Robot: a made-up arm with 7 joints. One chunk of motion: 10 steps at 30 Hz.
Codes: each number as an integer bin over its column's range. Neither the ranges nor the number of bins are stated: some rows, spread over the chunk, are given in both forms.
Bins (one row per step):
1: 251 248 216 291 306 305
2: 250 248 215 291 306 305
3: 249 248 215 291 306 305
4: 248 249 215 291 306 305
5: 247 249 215 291 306 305
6: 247 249 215 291 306 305
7: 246 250 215 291 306 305
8: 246 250 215 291 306 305
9: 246 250 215 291 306 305
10: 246 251 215 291 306 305
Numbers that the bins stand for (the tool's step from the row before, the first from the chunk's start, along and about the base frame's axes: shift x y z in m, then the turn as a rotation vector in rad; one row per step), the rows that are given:
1: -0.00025 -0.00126 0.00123 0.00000 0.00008 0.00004
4: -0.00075 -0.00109 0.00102 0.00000 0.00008 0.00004
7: -0.00108 -0.00093 0.00102 0.00000 0.00008 0.00004
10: -0.00108 -0.00076 0.00102 0.00000 0.00008 0.00004
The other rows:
2: -0.00041 -0.00126 0.00102 0.00000 0.00008 0.00004
3: -0.00058 -0.00126 0.00102 0.00000 0.00008 0.00004
5: -0.00091 -0.00109 0.00102 0.00000 0.00008 0.00004
6: -0.00091 -0.00109 0.00102 0.00000 0.00008 0.00004
8: -0.00108 -0.00093 0.00102 0.00000 0.00008 0.00004
9: -0.00108 -0.00093 0.00102 0.00000 0.00008 0.00004

